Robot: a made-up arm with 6 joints.
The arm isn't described. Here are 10 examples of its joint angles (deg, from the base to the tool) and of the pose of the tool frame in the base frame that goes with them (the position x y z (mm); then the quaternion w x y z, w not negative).
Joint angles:
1: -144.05 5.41 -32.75 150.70 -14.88 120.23
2: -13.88 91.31 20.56 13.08 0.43 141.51
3: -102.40 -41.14 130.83 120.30 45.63 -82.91
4: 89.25 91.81 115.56 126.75 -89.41 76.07
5: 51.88 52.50 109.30 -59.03 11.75 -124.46
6: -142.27 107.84 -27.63 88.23 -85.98 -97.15
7: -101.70 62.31 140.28 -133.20 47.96 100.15
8: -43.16 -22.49 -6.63 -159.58 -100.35 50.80
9: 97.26 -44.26 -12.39 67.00 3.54 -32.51
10: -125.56 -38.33 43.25 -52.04 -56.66 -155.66
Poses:
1: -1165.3 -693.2 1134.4 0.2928 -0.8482 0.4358 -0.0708
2: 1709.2 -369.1 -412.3 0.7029 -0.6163 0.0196 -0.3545
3: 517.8 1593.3 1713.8 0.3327 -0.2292 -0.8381 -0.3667
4: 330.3 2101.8 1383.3 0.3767 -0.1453 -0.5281 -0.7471
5: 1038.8 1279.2 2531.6 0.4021 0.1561 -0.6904 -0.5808
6: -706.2 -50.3 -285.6 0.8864 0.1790 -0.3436 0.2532
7: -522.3 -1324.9 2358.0 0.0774 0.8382 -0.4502 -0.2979
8: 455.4 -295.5 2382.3 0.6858 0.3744 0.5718 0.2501
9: -88.9 491.2 2246.7 0.8551 0.2640 0.4282 0.1259
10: 302.3 79.7 2659.2 0.1129 0.7877 0.2988 0.5268
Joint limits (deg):
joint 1: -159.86..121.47
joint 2: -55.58..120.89
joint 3: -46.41..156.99
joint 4: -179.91..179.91
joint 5: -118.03..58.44
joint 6: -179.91..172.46
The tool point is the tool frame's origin. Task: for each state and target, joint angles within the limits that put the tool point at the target. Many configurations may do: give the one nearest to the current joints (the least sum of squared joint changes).
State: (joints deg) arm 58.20 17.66 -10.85 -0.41 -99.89 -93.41
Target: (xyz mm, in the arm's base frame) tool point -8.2 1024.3 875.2
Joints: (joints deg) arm 87.72 24.05 -26.62 -9.47 -99.26 -93.75
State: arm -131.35 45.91 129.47 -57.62 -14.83 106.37
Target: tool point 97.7 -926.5 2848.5
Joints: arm -89.85 38.15 120.54 -58.13 -23.49 107.03
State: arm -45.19 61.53 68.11 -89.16 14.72 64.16
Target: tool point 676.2 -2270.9 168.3
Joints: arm -70.55 93.28 61.81 -89.63 12.77 64.12
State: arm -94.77 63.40 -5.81 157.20 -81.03 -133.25
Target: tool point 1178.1 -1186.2 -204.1
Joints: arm -42.45 87.68 -1.53 168.04 -73.63 -132.24
